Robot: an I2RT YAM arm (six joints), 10 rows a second.
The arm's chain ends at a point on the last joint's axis. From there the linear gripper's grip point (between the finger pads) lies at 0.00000 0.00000 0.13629 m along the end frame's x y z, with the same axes.
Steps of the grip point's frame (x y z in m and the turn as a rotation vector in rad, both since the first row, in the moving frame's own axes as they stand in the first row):
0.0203, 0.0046, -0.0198, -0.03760, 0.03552, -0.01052
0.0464, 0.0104, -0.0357, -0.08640, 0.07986, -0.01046
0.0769, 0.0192, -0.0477, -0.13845, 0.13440, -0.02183
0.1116, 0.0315, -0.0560, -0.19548, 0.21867, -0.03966
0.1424, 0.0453, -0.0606, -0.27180, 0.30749, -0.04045
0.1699, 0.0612, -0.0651, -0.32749, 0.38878, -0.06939
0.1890, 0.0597, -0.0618, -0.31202, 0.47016, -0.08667
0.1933, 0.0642, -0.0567, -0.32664, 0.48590, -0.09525
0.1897, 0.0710, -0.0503, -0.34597, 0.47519, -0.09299
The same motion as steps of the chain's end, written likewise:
0.0154, -0.0005, -0.0196, -0.03760, 0.03552, -0.01052
0.0355, -0.0013, -0.0348, -0.08640, 0.07986, -0.01046
0.0585, 0.0006, -0.0452, -0.13845, 0.13440, -0.02183
0.0817, 0.0058, -0.0502, -0.19548, 0.21867, -0.03966
0.1009, 0.0101, -0.0493, -0.27180, 0.30749, -0.04045
0.1177, 0.0203, -0.0479, -0.32749, 0.38878, -0.06939
0.1266, 0.0221, -0.0407, -0.31202, 0.47016, -0.08667
0.1288, 0.0253, -0.0340, -0.32664, 0.48590, -0.09525
0.1266, 0.0295, -0.0274, -0.34597, 0.47519, -0.09299

